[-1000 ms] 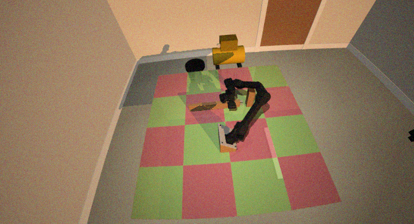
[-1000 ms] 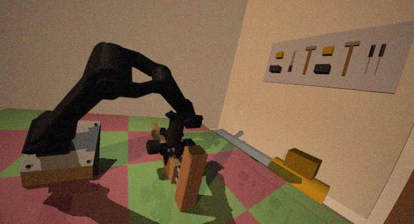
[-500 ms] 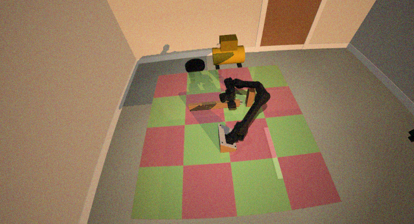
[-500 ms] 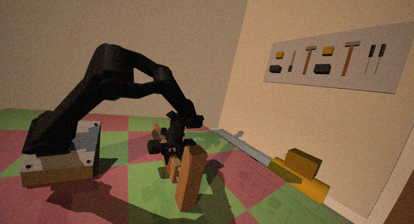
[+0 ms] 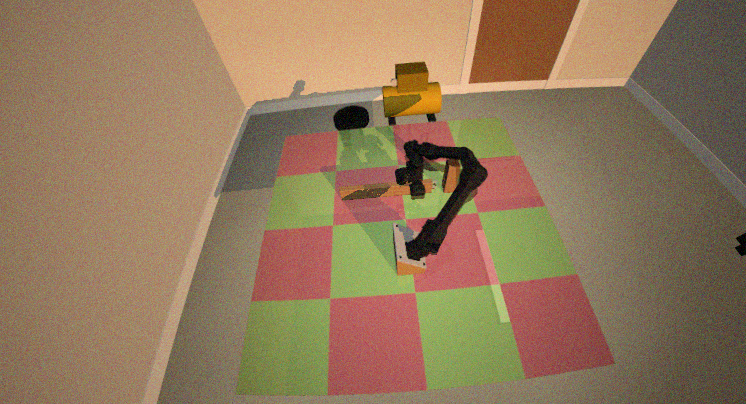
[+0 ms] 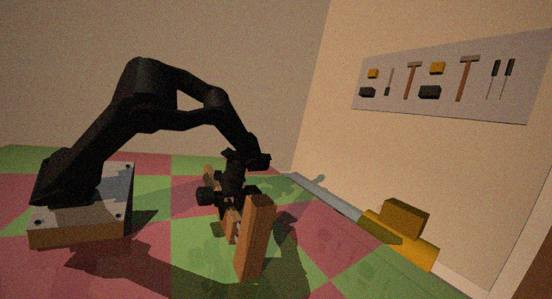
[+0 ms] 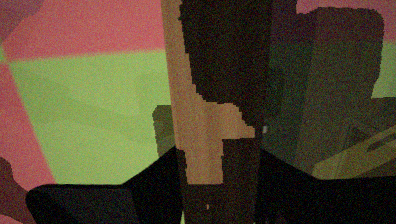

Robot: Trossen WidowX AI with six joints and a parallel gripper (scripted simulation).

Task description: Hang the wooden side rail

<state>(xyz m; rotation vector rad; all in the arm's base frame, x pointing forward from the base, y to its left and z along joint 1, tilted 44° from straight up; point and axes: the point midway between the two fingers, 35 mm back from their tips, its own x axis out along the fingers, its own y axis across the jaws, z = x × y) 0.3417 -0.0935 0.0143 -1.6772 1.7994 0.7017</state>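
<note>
The headboard post lies 160 mm to the right of my gripper tip, 60 mm above it and 10 mm behind it.
</note>
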